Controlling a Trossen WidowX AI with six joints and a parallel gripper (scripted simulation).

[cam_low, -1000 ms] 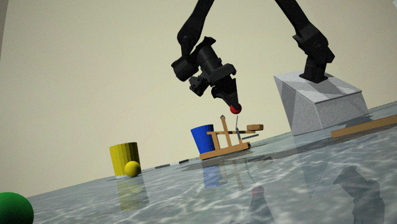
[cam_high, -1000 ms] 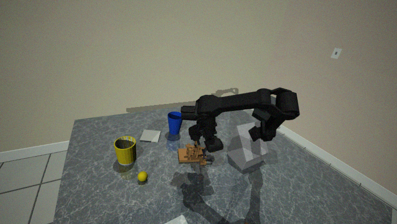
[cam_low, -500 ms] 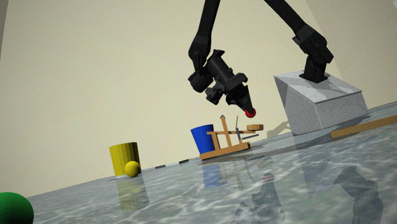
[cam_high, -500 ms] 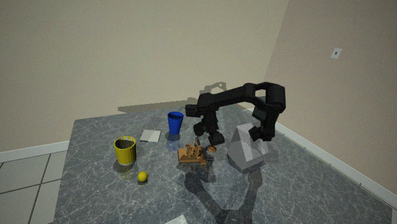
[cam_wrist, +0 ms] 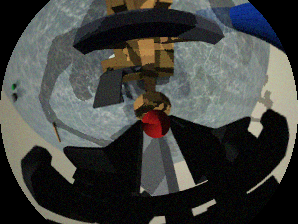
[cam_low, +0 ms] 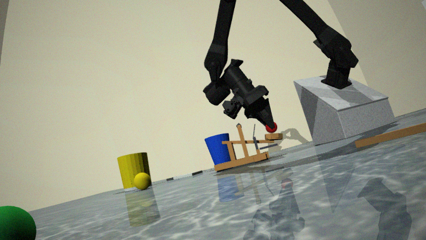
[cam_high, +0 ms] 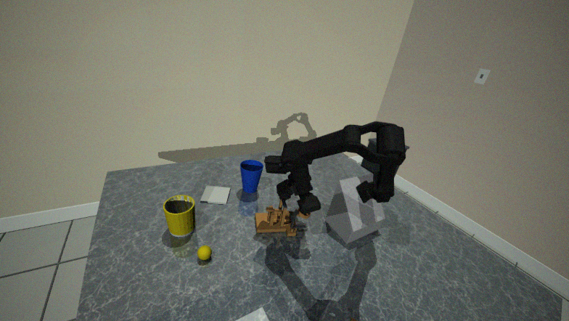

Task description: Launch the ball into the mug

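The red ball lies 1 cm above my gripper tip. Round my gripper tip: yellow ball 35 cm ahead, 5 cm below, 4 cm to the right; wooden catapult 6 cm ahead, 2 cm below, 1 cm to the right; blue cup 27 cm to the right, 6 cm ahead, 4 cm below.
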